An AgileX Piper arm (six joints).
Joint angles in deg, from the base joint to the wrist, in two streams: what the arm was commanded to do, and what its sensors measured. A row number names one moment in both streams.
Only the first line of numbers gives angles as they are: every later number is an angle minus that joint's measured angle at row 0.
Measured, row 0:
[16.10 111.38 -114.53 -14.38 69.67 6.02]
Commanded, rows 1 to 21:
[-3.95 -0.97 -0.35 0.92 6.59 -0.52]
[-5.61 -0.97 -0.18 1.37 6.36 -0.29]
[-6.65 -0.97 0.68 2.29 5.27 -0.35]
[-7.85 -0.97 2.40 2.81 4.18 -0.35]
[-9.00 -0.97 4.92 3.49 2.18 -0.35]
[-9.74 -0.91 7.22 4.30 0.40 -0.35]
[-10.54 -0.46 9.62 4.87 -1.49 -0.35]
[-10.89 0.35 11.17 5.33 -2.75 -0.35]
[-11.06 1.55 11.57 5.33 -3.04 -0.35]
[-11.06 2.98 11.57 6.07 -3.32 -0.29]
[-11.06 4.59 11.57 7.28 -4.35 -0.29]
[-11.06 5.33 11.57 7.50 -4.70 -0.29]
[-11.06 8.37 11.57 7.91 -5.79 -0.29]
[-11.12 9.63 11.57 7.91 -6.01 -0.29]
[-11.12 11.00 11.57 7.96 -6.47 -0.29]
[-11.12 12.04 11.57 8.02 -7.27 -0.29]
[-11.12 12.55 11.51 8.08 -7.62 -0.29]
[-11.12 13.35 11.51 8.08 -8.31 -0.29]
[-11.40 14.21 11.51 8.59 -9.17 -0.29]
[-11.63 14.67 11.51 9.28 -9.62 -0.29]
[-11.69 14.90 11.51 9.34 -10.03 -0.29]
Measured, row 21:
[-11.06 14.33 11.51 8.77 -9.28 0.00]
